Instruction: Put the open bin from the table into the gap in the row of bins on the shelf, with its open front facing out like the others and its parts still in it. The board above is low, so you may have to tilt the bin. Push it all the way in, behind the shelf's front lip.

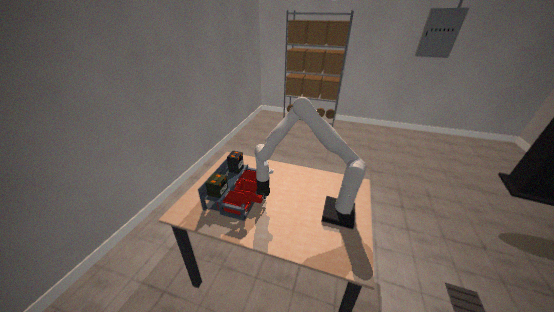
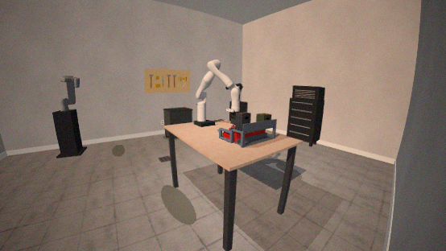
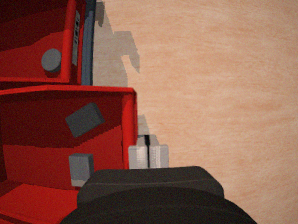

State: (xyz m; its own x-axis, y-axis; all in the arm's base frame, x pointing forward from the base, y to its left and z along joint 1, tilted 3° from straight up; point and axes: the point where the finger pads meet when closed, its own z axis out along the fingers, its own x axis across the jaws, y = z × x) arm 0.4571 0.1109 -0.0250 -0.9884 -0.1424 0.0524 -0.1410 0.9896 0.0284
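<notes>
My hand is 190 mm short of the blue-grey shelf, 30 mm to the right of it and 30 mm above it.
</notes>
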